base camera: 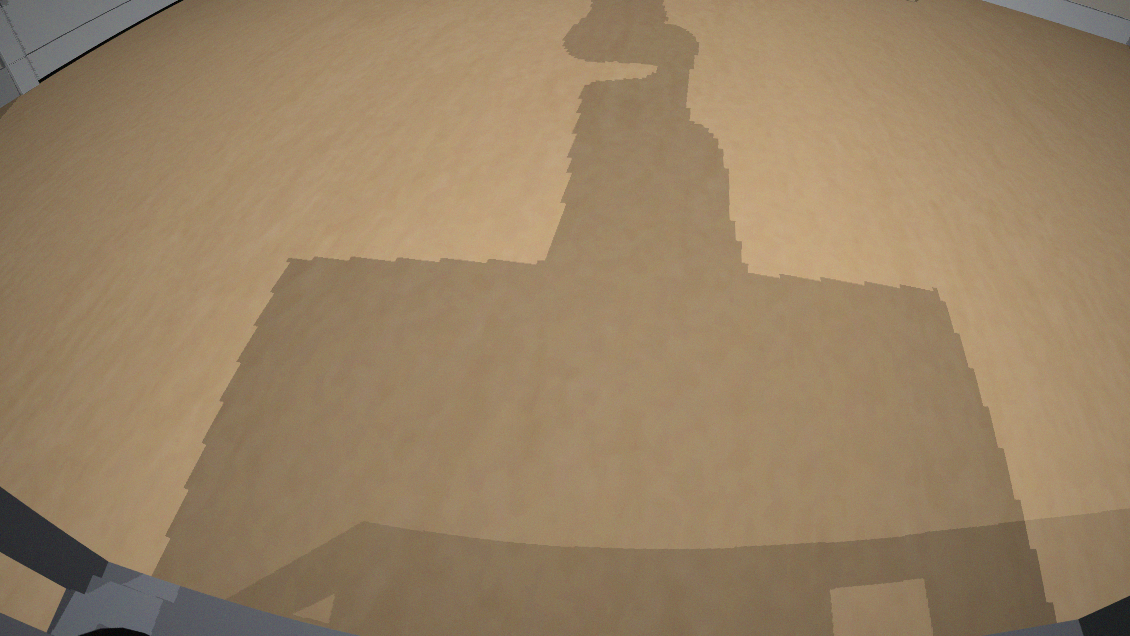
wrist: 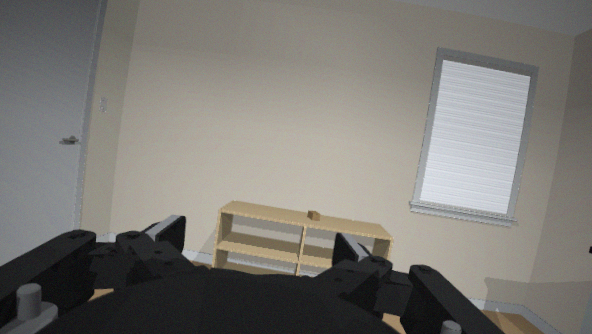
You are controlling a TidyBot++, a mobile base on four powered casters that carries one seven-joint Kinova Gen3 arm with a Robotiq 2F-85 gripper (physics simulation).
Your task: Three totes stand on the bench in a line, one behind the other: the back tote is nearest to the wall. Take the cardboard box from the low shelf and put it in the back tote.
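Frame: origin at the arm's base, x ahead, y left, z up, level; metres.
Seen in the pictures: gripper, between the fingertips: [wrist: 260, 241].
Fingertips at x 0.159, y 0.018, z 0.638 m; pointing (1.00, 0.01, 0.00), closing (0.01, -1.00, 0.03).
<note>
A point is followed by its place in that frame.
A small brown cardboard box [wrist: 313, 215] {x 1.932, y -0.326, z 0.249 m} sits on top of a low wooden shelf [wrist: 260, 212] {x 1.945, y 0.057, z 0.214 m} against the far wall in the wrist view, a little right of the shelf top's middle. My gripper [wrist: 260, 241] {x 0.159, y 0.018, z 0.638 m} is open, its two fingers wide apart, with no thing between them. The shelf and box are far beyond the fingertips. The lower part of the shelf is hidden behind the gripper. The bench and the three totes do not show in either view.
In the wrist view a grey door [wrist: 40, 115] {x 1.686, y 1.513, z 0.667 m} is at the left and a window with a white blind [wrist: 475, 140] {x 2.023, y -1.572, z 1.015 m} is on the wall at the right. The base camera shows the wooden floor [base camera: 395, 158] {x 0.657, y 0.233, z -0.396 m} with the robot's shadow across it, and white furniture or trim [base camera: 86, 31] {x 1.459, y 1.545, z -0.333 m} at the upper left.
</note>
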